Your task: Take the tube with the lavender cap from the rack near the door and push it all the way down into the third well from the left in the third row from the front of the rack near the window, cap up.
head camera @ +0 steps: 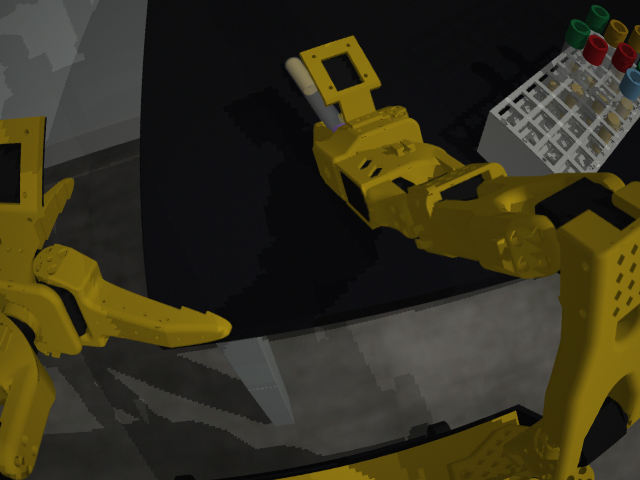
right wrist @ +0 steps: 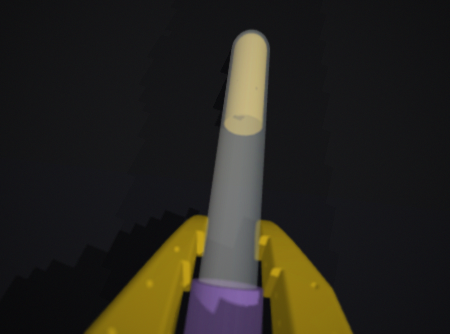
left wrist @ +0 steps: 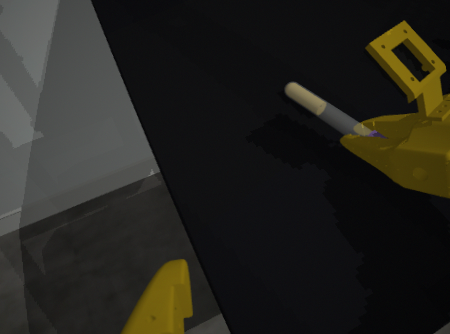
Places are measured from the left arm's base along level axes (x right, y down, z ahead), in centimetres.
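Pixels of known places: left end effector, tool point: (head camera: 71, 185) (left wrist: 188, 280); right end effector, tool point: (head camera: 322, 126) (right wrist: 206, 231) (left wrist: 347, 139).
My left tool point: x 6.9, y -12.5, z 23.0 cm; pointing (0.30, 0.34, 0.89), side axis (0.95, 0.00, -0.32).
Observation:
Ahead of a thing's pixels: the offset from my left tool point to its top centre. "pt": to the spot under its first point. Level surfaces: height alone.
The tube with the lavender cap @(dx +16.7, dy +11.9, dz +11.2 cm) (head camera: 309, 93) (left wrist: 327, 111) (right wrist: 234, 200) has a cream-coloured fill at its rounded end, which points away from my right gripper. My right gripper (head camera: 334, 122) (left wrist: 354, 132) (right wrist: 233, 227) is shut on its clear body just past the lavender cap, which sits back between the jaws. The tube is lying over, not upright; whether it touches the table cannot be told. My left gripper (head camera: 148, 255) is open at the table's left front corner, apart from the tube; one notched jaw (left wrist: 172, 297) shows in the left wrist view.
A white rack @(pt dx +28.5, dy +10.9, dz +3.5 cm) (head camera: 491, 139) stands at the right of the black table @(dy +13.8 cm) (head camera: 206, 155), with green, red, yellow and blue caps towards its back and right; which rack it is cannot be told. The right arm passes before its front corner. A grey wall (head camera: 93, 103) is beyond the left edge.

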